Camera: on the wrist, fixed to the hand. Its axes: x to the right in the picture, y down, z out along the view.
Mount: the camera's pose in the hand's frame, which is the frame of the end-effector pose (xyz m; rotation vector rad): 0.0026 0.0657 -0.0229 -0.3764 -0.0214 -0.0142
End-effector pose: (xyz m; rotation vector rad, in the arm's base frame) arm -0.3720 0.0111 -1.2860 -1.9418 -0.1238 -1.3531
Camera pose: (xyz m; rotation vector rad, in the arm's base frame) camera -0.3574 -0.0508 -1.3144 -2.2675 0.1161 -1.4445
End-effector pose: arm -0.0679 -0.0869 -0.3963 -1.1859 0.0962 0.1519
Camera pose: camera -0.0763 -0.0839 -0.4654 -1.5596 0.0408 0.1750
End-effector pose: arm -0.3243 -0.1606 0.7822 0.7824 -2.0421 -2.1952
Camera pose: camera -0.3376 -0.1913 0.8433 0.7313 -1.5567 -2.4932
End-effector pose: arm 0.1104 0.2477 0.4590 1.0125 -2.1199 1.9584
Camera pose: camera 0.0664 0.2651 0.4079 0.9721 -2.3593 1.4635
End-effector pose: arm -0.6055 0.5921 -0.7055 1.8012 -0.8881 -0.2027
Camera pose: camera -0.6226 0.5972 -0.6382 1.4574 -0.7926 -0.3733
